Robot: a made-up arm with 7 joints.
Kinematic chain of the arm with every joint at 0, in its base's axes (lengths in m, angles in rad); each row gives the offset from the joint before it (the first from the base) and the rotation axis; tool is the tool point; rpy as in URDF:
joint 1: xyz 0 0 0 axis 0.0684 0.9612 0.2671
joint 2: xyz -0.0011 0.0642 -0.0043 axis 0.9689 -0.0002 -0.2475
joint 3: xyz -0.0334 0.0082 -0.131 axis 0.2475 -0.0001 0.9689
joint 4: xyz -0.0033 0 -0.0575 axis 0.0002 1 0
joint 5: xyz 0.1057 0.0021 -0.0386 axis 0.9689 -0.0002 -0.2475
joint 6: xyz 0.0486 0 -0.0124 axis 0.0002 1 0
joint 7: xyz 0.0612 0 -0.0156 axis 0.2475 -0.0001 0.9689
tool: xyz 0 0 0 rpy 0 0.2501 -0.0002
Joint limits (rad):
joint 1: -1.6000..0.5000
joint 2: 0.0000..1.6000
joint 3: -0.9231..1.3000
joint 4: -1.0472..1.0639
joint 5: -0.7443..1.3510
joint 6: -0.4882..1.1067
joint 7: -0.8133..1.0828
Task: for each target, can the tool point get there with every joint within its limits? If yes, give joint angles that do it. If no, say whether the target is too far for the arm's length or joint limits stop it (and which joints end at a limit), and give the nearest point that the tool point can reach.
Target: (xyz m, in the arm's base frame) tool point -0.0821 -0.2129 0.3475
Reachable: no: joint limits stop it (at a limit: joint 1, joint 2) | nearest point 0.0812 -0.0886 0.1300 | short by 0.299 m
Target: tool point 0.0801 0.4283 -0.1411
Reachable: yes | joints -0.1196 0.8950 1.0919 0.8952 1.0257 -0.3627 0.4409
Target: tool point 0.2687 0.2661 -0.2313
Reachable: yes | joints -0.6374 0.5811 0.3294 0.7962 -0.2605 0.6428 0.8887
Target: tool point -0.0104 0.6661 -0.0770
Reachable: no: too far | nearest point -0.0072 0.4744 -0.0539 | short by 0.193 m
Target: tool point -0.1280 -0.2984 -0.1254
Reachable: no: joint limits stop it (at a limit: joint 1, joint 2, joint 3, joint 5, joint 6) | nearest point -0.0411 -0.1079 -0.2134 | short by 0.227 m
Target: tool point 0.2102 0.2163 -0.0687
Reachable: yes | joints -0.3547 0.2794 0.6294 -0.3607 0.4252 0.0200 0.7194
